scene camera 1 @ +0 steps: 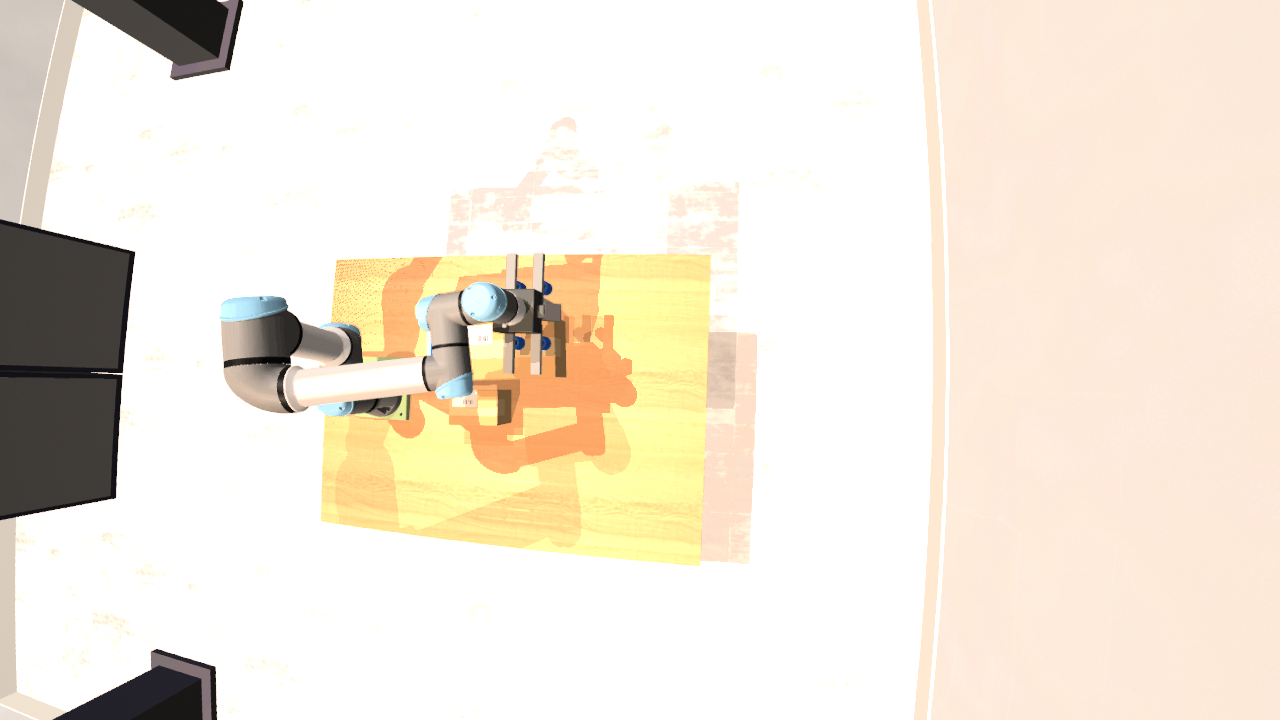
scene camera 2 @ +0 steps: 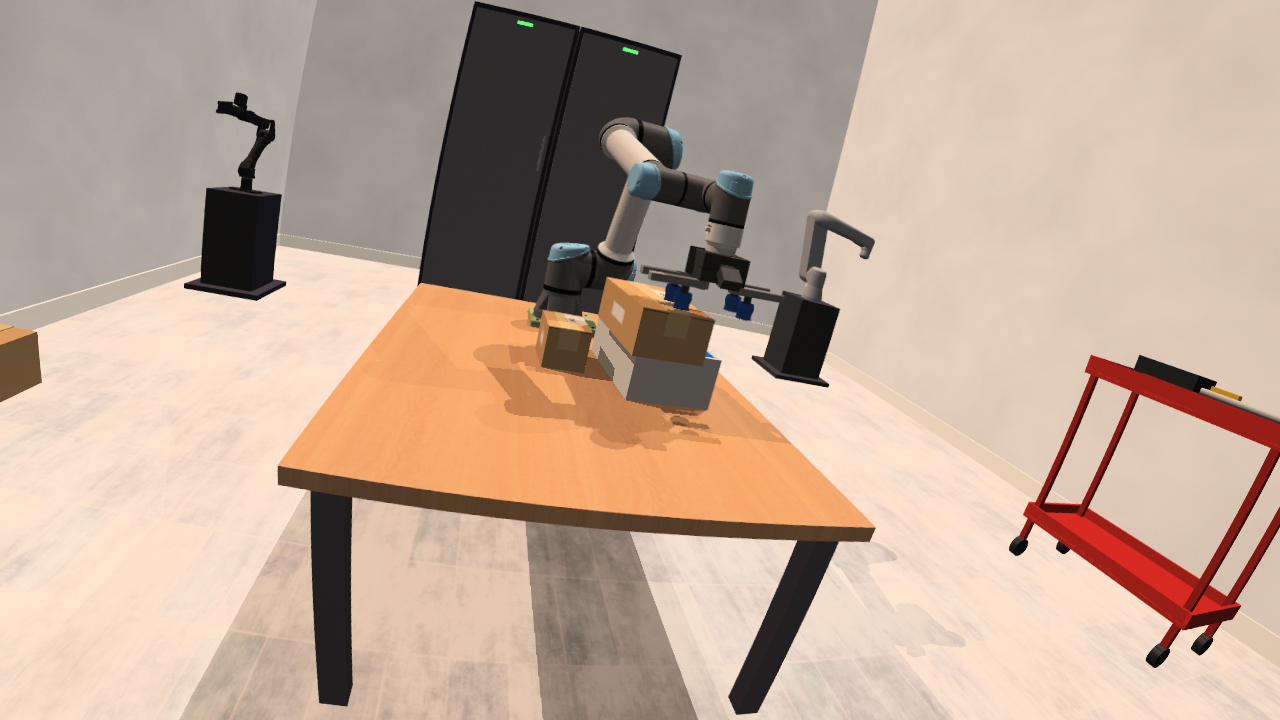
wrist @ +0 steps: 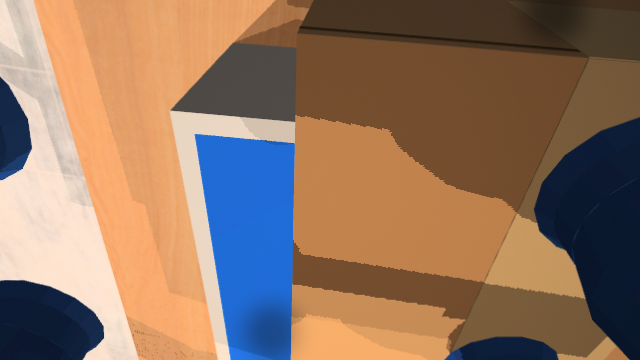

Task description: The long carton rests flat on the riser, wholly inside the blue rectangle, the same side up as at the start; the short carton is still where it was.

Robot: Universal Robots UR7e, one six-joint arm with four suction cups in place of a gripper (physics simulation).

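Frame: origin at the arm's base, x ahead, y right, z down, level; centimetres.
Where they show: end effector, tool point: (scene camera 2: pixel 706 309) (wrist: pixel 279 269).
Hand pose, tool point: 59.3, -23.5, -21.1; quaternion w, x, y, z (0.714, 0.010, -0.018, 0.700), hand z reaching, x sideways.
Observation:
After its pixels a point has its place, as x, y, z.
The long brown carton (scene camera 2: pixel 656 322) {65.8, -11.5, -17.5} (wrist: pixel 390 193) {61.5, -21.1, -20.1} lies flat on the grey riser (scene camera 2: pixel 663 380) {58.1, -18.5, -3.7} (wrist: pixel 185 155) {54.4, -30.4, -10.1} near the middle of the table (scene camera 2: pixel 470 433) {86.0, 20.3, 1.9} (scene camera 1: pixel 640 465) {86.3, 16.7, 1.9}. In the wrist view it covers part of the blue rectangle (wrist: pixel 246 232) {49.2, -26.8, -10.1}, and a bare blue strip shows along one side. The short carton (scene camera 2: pixel 565 342) {45.0, 2.2, -4.8} (scene camera 1: pixel 505 403) {44.8, 0.5, -2.1} stands on the table beside the riser, on the robot's side. My suction gripper (scene camera 2: pixel 706 297) {59.3, -23.5, -21.1} (scene camera 1: pixel 532 315) {59.3, -23.5, -21.1} hangs close over the long carton's top. Its dark blue cups (wrist: pixel 548 205) show at the edges of the wrist view. I cannot tell whether they touch the carton.
The robot's base (scene camera 2: pixel 563 279) stands at the table's back edge. On the floor behind are a black cabinet (scene camera 2: pixel 547 155), a pedestal with a grey arm (scene camera 2: pixel 799 333) and a black pedestal with a small arm (scene camera 2: pixel 237 236). A red cart (scene camera 2: pixel 1082 526) stands at the right.

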